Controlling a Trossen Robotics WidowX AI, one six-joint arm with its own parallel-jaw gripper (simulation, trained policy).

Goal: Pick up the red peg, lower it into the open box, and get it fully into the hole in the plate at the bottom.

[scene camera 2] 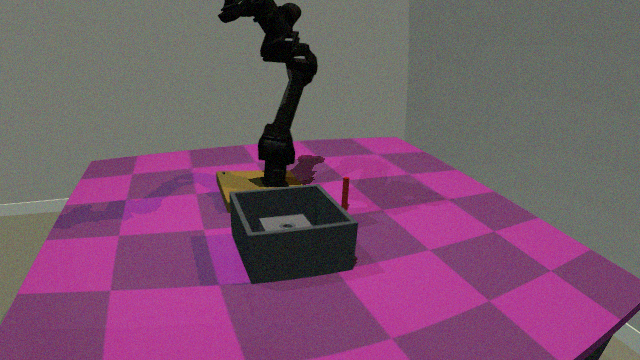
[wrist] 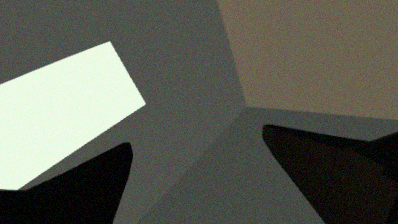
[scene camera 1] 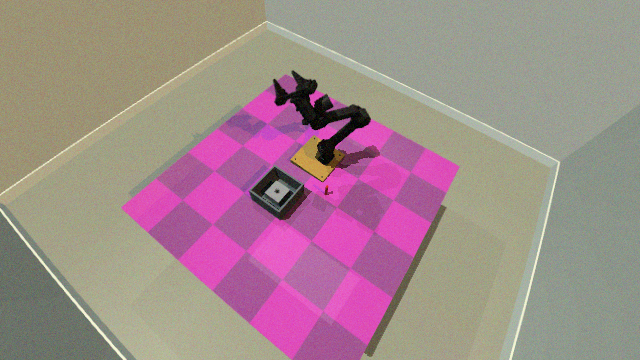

Labels:
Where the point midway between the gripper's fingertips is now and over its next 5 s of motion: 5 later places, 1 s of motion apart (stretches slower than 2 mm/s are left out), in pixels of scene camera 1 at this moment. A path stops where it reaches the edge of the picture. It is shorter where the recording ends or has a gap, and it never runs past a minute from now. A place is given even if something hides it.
My gripper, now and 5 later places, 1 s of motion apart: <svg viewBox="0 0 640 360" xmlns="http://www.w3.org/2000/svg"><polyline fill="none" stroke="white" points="282,75 259,149 295,188 325,190 322,193 303,186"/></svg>

